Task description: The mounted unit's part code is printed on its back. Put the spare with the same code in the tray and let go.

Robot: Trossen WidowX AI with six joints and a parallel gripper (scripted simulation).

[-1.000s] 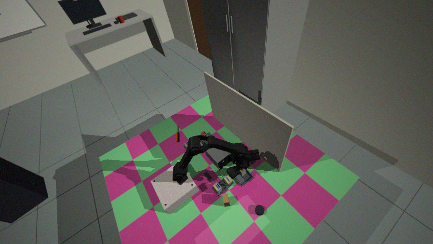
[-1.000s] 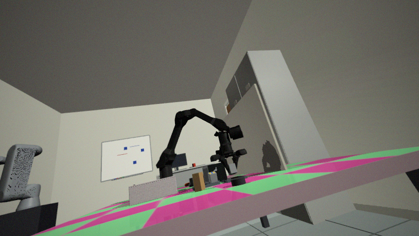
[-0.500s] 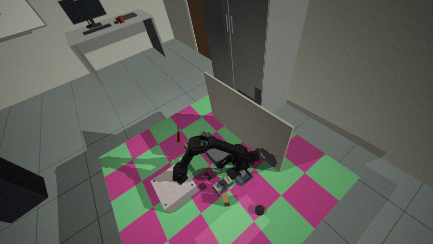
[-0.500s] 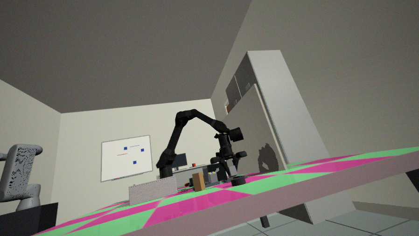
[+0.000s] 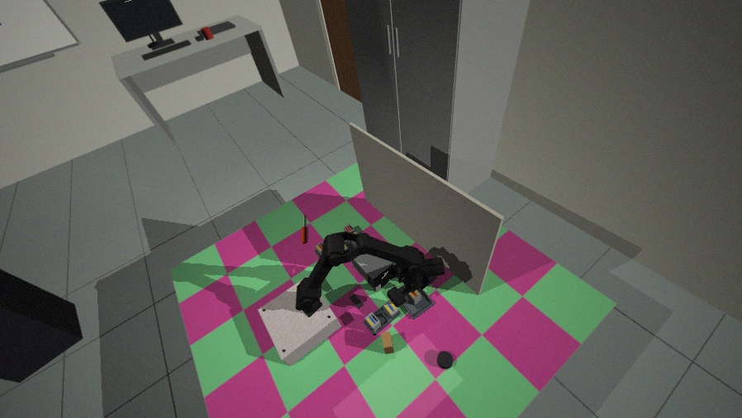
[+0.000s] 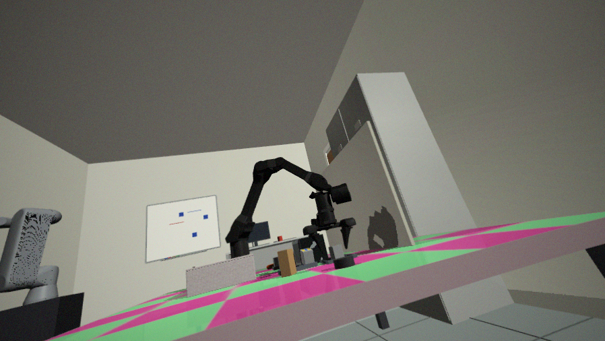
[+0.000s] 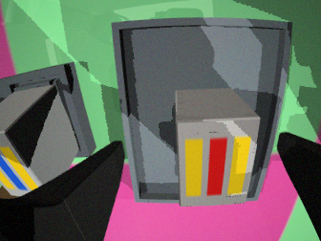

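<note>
The grey spare is 10 mm above my gripper tip. Also, from my gripper tip: black puck (100 mm behind, 220 mm to the right, 20 mm below); then dark flat tray (30 mm below); then grey mounted unit (10 mm behind, 210 mm to the left, 20 mm above).
</note>
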